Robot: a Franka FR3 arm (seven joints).
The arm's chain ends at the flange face. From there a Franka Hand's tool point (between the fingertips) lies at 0.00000 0.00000 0.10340 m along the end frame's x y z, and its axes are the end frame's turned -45 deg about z.
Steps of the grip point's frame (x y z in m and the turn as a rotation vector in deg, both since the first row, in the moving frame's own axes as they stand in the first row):
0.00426, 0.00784, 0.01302, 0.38, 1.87, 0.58
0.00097, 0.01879, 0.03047, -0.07, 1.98, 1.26
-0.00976, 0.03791, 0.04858, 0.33, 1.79, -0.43
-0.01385, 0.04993, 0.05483, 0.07, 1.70, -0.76
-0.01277, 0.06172, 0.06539, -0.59, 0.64, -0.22
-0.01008, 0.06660, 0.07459, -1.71, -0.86, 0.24
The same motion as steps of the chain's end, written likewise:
0.00664, 0.00539, 0.01308, 1.59, 1.05, 0.58
0.01133, 0.01501, 0.03053, 1.35, 1.45, 1.26
0.01805, 0.03642, 0.04863, 1.50, 1.03, -0.43
0.02345, 0.04737, 0.05488, 1.25, 1.15, -0.76
0.03304, 0.05274, 0.06540, 0.04, 0.87, -0.22
0.03889, 0.05094, 0.07465, -1.82, 0.60, 0.24

